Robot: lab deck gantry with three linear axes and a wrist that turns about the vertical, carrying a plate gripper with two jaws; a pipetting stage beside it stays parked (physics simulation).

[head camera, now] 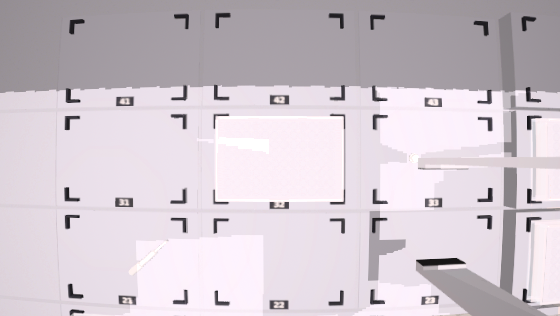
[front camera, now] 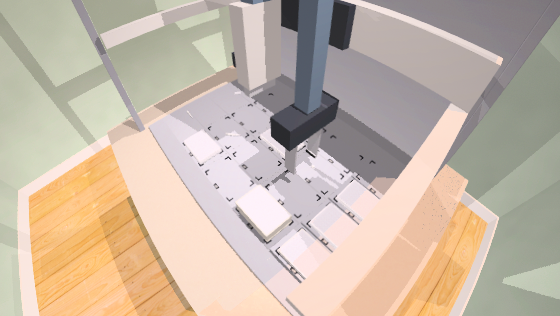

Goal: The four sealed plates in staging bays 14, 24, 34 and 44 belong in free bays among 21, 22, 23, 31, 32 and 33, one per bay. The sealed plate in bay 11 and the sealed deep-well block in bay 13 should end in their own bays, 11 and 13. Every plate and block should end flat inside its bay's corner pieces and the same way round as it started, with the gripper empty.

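Where they show: gripper, between the fingertips: (head camera: 438,214) (front camera: 301,161); robot's base, origin of its link: (front camera: 183,143).
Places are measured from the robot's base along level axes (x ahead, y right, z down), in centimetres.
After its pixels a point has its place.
A sealed plate (front camera: 272,144) @(y -21.9, x 22.6, z -1.3 cm) (head camera: 280,175) @(y -24.1, x 22.9, z -1.4 cm) lies flat inside the corner pieces of bay 32. Three staging plates lie in their bays: bay 14 (front camera: 299,249) @(y -4.0, x 52.9, z -2.9 cm), bay 24 (front camera: 330,220) @(y -15.1, x 52.9, z -2.9 cm) (head camera: 548,250) @(y -16.5, x 49.9, z -2.9 cm) and bay 34 (front camera: 354,195) @(y -25.5, x 52.7, z -2.9 cm) (head camera: 548,185) @(y -23.1, x 49.7, z -2.9 cm). Bay 44 holds no plate. The bay 11 plate (front camera: 202,146) @(y -4.2, x 7.5, z -1.5 cm) and the thicker deep-well block (front camera: 264,209) @(y -4.5, x 39.6, z -4.2 cm) in bay 13 sit in their bays. My gripper (front camera: 301,163) @(y -21.2, x 35.8, z -5.5 cm) (head camera: 441,213) @(y -21.2, x 35.8, z -5.5 cm) is open and empty, its jaws wide apart, raised over the deck around bays 33 and 23 in the head view.
A small round white piece (head camera: 413,158) @(y -25.8, x 36.7, z -0.4 cm) lies in bay 33, beside a jaw in the head view. A thin white stick (head camera: 149,257) @(y -15.5, x 9.4, z -0.5 cm) lies in bay 21. Another thin stick (front camera: 190,115) @(y -8.9, x -12.1, z -0.1 cm) lies near the deck's left end. A pale column (front camera: 256,50) @(y -16.1, x 25.5, z -36.8 cm) stands behind the deck.
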